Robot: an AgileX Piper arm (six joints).
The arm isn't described. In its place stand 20 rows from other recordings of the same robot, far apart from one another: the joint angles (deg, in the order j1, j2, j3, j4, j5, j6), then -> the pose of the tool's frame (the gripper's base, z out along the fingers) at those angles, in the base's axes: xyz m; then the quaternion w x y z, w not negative.
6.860, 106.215, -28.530, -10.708, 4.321, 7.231 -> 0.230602 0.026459 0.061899 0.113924 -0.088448 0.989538 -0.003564
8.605, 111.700, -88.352, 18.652, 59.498, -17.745 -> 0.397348 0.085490 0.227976 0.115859 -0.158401 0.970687 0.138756
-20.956, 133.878, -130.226, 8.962, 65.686, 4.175 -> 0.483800 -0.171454 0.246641 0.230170 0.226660 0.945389 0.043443
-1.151, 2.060, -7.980, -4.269, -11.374, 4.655 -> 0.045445 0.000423 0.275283 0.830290 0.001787 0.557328 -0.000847
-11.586, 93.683, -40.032, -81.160, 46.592, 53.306 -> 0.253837 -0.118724 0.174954 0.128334 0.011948 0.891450 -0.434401
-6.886, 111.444, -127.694, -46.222, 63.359, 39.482 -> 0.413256 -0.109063 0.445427 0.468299 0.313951 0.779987 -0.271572
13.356, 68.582, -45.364, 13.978, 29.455, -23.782 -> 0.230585 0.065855 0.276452 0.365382 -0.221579 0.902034 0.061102
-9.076, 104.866, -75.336, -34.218, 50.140, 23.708 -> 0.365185 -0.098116 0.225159 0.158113 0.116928 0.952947 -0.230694
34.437, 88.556, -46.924, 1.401, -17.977, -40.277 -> 0.274231 0.187198 0.245178 0.582515 -0.483642 0.652757 -0.025992
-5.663, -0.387, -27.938, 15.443, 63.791, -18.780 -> -0.006206 0.022462 0.272142 0.509184 -0.106529 0.853615 0.026919
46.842, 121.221, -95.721, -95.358, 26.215, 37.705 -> 0.371032 0.337178 0.252169 0.552498 -0.544398 0.584322 -0.238631
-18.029, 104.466, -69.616, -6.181, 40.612, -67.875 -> 0.346964 -0.119637 0.195586 0.095690 -0.445867 0.877942 -0.145821
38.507, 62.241, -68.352, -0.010, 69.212, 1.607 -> 0.150679 0.119867 0.383506 0.258126 -0.304304 0.912089 0.094149
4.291, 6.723, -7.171, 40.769, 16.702, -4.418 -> 0.058794 0.021538 0.228640 0.594937 0.138827 0.737310 0.288359
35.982, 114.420, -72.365, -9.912, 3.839, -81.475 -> 0.351894 0.254201 0.171101 0.365875 -0.813987 0.405439 -0.197939
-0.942, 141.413, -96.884, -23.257, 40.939, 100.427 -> 0.469913 -0.031274 0.040291 0.162667 0.665982 0.727350 -0.031146
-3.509, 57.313, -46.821, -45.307, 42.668, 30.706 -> 0.191095 -0.055644 0.329817 0.401356 0.089822 0.874288 -0.257810
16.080, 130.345, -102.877, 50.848, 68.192, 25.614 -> 0.426949 0.191257 0.175492 0.146404 -0.236289 -0.886571 -0.369765
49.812, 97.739, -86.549, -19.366, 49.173, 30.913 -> 0.262714 0.275627 0.321430 0.323455 -0.220689 0.917288 0.072499
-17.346, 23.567, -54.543, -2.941, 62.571, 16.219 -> 0.025412 -0.012279 0.395729 0.525032 0.247410 0.813747 -0.030756
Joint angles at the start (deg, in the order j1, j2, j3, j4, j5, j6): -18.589, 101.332, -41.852, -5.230, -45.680, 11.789
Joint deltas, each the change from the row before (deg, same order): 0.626, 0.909, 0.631, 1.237, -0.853, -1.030; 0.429, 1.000, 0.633, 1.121, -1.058, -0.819; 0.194, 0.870, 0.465, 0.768, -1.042, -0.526; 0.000, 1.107, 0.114, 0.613, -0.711, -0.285; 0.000, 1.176, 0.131, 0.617, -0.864, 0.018; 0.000, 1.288, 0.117, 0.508, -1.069, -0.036; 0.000, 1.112, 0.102, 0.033, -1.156, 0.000; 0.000, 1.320, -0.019, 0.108, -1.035, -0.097; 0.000, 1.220, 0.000, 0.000, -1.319, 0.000; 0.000, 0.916, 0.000, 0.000, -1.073, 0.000; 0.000, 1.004, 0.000, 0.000, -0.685, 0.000
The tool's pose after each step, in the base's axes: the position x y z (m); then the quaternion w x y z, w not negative. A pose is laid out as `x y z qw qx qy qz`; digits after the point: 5 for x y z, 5 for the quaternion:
0.33017 -0.10221 0.18005 0.64476 0.15563 0.74747 -0.03677
0.32953 -0.10059 0.17301 0.64096 0.15781 0.75015 -0.03921
0.32892 -0.10007 0.16749 0.63894 0.16001 0.75129 -0.04145
0.32927 -0.10093 0.16149 0.63543 0.16399 0.75329 -0.04339
0.32952 -0.10177 0.15525 0.63244 0.16987 0.75448 -0.04385
0.32984 -0.10251 0.14869 0.63012 0.17431 0.75536 -0.04466
0.33021 -0.10266 0.14339 0.62973 0.17467 0.75560 -0.04463
0.33095 -0.10303 0.13710 0.62789 0.17527 0.75696 -0.04521
0.33160 -0.10323 0.13176 0.62856 0.17516 0.75643 -0.04522
0.33203 -0.10336 0.12787 0.62962 0.17497 0.75559 -0.04526
0.33229 -0.10344 0.12284 0.62747 0.17538 0.75729 -0.04508

